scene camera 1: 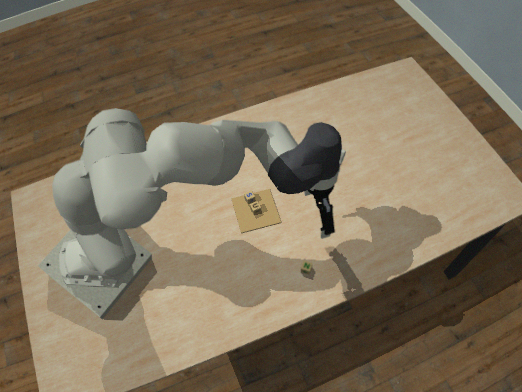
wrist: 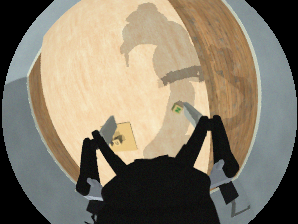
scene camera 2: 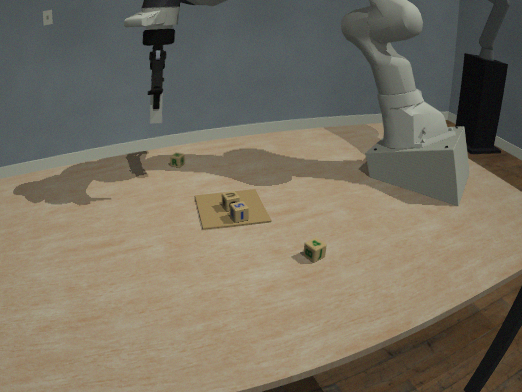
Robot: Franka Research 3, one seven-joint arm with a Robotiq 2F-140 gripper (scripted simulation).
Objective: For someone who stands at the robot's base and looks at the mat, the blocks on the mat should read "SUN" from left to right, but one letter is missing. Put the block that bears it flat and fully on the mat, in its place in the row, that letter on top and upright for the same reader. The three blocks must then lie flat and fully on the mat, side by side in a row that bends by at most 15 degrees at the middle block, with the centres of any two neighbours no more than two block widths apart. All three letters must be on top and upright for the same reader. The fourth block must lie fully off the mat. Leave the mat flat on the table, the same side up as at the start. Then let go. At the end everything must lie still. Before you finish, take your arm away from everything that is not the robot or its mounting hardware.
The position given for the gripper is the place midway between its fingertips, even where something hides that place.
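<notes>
A mat (scene camera 2: 213,215) is part of the scene, visible also in scene camera 1 (scene camera 1: 268,216). The gripper (scene camera 2: 155,114) is there as well, and the wrist view (wrist: 149,115) shows it too.
</notes>
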